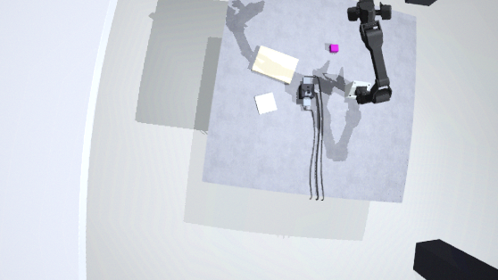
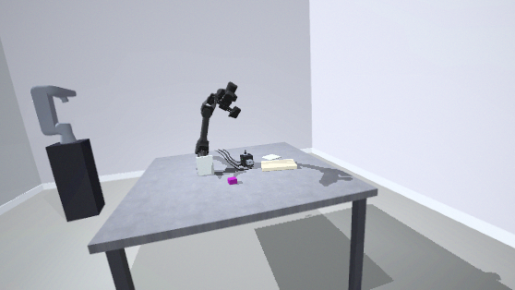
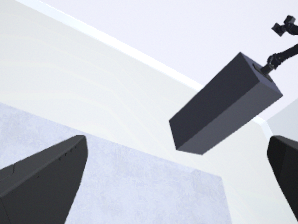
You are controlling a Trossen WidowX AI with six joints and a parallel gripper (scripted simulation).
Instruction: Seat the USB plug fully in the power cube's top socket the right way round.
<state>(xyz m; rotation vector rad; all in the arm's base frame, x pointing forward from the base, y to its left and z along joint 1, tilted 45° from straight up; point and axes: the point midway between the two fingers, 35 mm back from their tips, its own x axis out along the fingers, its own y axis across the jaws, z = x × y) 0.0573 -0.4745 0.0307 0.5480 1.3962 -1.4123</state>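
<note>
My gripper tip is now 360 mm to the right of the dark USB plug, 340 mm above it and 230 mm short of it. Also, from my gripper tip: white pad (470 mm ahead, 430 mm below, 410 mm to the left); then magenta cube (410 mm below, 60 mm to the left, 40 mm ahead); then cream flat block (420 mm below, 410 mm ahead, 170 mm to the left).
</note>
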